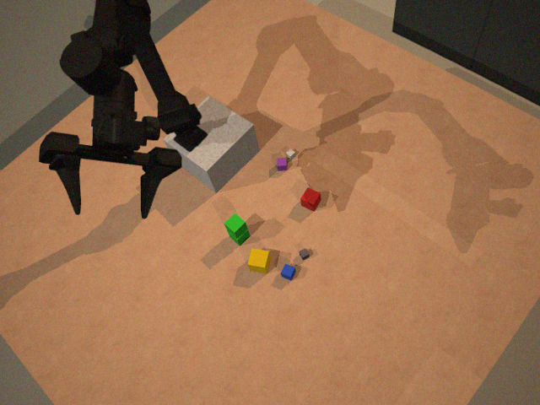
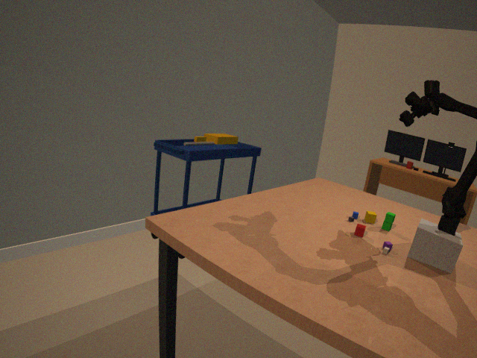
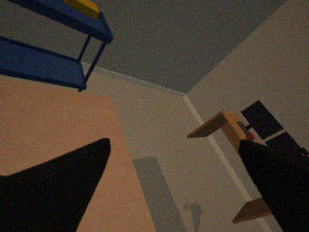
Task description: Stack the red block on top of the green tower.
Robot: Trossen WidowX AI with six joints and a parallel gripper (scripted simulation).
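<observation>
My gripper tip is 48 cm above the red block and 38 cm to the right of it. From my gripper tip the other things lie so: yellow block (48 cm below, 18 cm to the left, 2 cm ahead); blue block (48 cm below, 20 cm to the left, 9 cm ahead); small grey block (49 cm below, 26 cm to the left, 8 cm ahead).
</observation>
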